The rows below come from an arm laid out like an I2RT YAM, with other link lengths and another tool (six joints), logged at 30 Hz.
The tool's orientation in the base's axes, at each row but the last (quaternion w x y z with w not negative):
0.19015 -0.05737 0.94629 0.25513
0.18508 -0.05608 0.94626 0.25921
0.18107 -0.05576 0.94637 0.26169
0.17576 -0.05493 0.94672 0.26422
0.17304 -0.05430 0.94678 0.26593
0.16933 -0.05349 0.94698 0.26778
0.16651 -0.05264 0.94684 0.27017
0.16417 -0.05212 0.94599 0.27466
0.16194 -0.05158 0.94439 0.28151
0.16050 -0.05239 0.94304 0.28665
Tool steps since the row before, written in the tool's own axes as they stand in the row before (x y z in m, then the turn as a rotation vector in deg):
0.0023 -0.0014 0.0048 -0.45 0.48 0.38
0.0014 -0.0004 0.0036 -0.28 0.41 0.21
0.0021 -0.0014 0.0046 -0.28 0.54 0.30
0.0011 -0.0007 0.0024 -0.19 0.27 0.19
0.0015 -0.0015 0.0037 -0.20 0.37 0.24
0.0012 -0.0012 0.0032 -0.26 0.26 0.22
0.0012 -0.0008 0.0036 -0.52 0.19 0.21
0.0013 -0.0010 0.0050 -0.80 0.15 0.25
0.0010 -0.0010 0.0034 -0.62 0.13 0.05
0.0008 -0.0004 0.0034 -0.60 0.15 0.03
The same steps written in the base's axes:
-0.0002 0.0012 -0.0054 0.44 0.61 0.09
-0.0001 0.0015 -0.0036 0.24 0.46 0.13
-0.0002 0.0011 -0.0051 0.25 0.62 0.12
-0.0002 0.0006 -0.0027 0.18 0.33 0.05
0.0000 0.0006 -0.0042 0.19 0.44 0.06
0.0000 0.0006 -0.0036 0.26 0.34 0.04
0.0001 0.0012 -0.0037 0.51 0.28 0.10
0.0004 0.0018 -0.0049 0.79 0.27 0.15
0.0002 0.0010 -0.0035 0.57 0.14 0.24
0.0002 0.0016 -0.0031 0.55 0.15 0.25

